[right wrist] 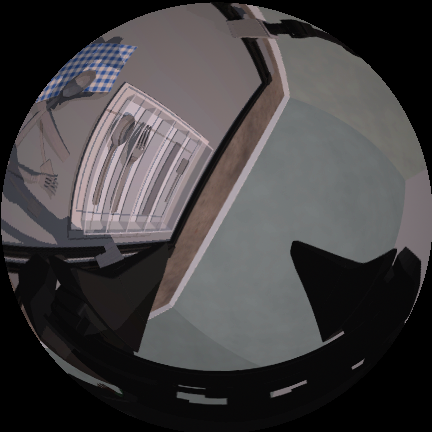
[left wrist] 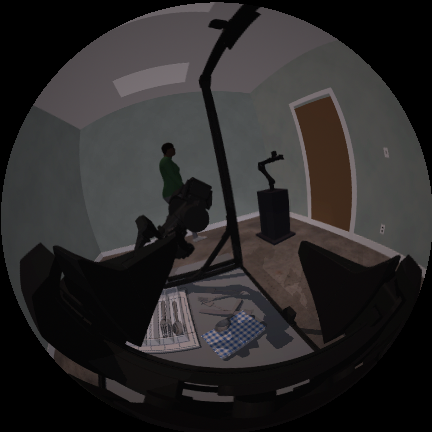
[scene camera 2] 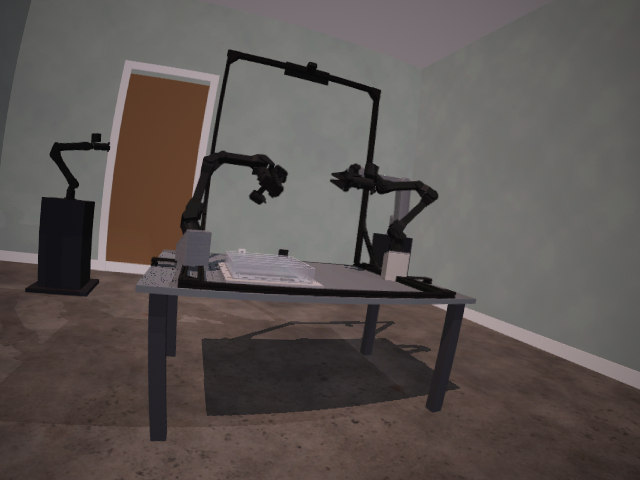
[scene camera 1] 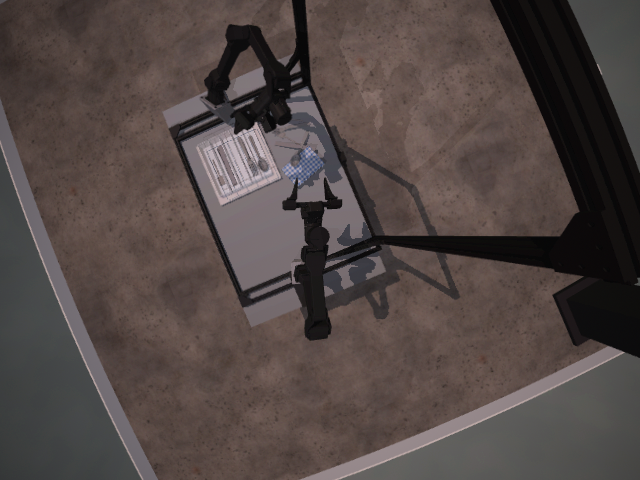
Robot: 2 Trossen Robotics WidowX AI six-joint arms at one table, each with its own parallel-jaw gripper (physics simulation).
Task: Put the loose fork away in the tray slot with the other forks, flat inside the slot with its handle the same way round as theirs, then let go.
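Note:
The loose fork (right wrist: pixel 46 167) lies on the table beside the tray in the right wrist view, tines toward the bottom of the picture. The tray (scene camera 1: pixel 248 190) (left wrist: pixel 191 325) (right wrist: pixel 89 145) has clear slot walls. In the right wrist view a fork (right wrist: pixel 134 156) lies in a slot next to the spoon slot, tines toward the top. My right gripper (scene camera 1: pixel 253 126) (scene camera 2: pixel 258 196) (right wrist: pixel 231 249) is open and empty, high above the tray's end. My left gripper (scene camera 1: pixel 311 180) (scene camera 2: pixel 331 180) (left wrist: pixel 241 245) is open and empty, raised in the air near the cloth.
A blue checked cloth (scene camera 1: pixel 312 167) (left wrist: pixel 240 332) (right wrist: pixel 110 65) lies beside the tray with a spoon (left wrist: pixel 222 325) (right wrist: pixel 80 82) on it. A flat piece of cutlery (right wrist: pixel 55 135) lies near the loose fork. Black rails and frame posts edge the table.

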